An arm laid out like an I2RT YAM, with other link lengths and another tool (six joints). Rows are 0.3 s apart.
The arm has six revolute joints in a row. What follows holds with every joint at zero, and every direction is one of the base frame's. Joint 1 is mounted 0.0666 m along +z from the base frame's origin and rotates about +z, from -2.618 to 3.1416 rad. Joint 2 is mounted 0.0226 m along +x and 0.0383 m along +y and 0.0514 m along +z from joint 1 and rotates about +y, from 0 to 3.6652 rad. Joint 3 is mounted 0.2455 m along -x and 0.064 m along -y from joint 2 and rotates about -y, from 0 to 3.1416 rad. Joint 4 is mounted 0.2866 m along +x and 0.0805 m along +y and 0.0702 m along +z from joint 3 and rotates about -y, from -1.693 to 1.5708 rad. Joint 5 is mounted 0.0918 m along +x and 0.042 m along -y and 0.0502 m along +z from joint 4 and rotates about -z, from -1.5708 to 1.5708 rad. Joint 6 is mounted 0.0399 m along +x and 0.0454 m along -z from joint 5 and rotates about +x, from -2.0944 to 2.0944 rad. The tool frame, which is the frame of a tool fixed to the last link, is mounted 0.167 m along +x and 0.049 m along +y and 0.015 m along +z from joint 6; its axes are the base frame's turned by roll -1.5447, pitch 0.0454 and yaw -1.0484 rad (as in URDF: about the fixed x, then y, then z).
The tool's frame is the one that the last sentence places.
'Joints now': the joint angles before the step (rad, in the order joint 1, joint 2, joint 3, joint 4, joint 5, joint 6). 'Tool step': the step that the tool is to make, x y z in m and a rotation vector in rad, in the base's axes. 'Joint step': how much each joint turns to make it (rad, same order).
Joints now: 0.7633 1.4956 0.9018 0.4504 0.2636 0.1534
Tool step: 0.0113 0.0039 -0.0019 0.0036 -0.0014 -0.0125
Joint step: -0.0061 0.0497 0.0371 0.0155 0.0061 0.0026
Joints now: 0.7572 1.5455 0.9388 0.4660 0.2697 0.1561
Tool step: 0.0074 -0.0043 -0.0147 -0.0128 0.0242 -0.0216
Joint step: -0.0096 0.0232 -0.0002 -0.0055 0.0108 0.0093
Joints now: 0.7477 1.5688 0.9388 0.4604 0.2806 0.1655
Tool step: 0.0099 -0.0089 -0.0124 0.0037 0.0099 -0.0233
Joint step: -0.0218 0.0248 -0.0140 0.0312 -0.0001 0.0099
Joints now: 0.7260 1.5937 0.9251 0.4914 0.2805 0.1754
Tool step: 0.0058 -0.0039 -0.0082 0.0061 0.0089 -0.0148
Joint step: -0.0097 0.0211 -0.0043 0.0195 0.0031 0.0117
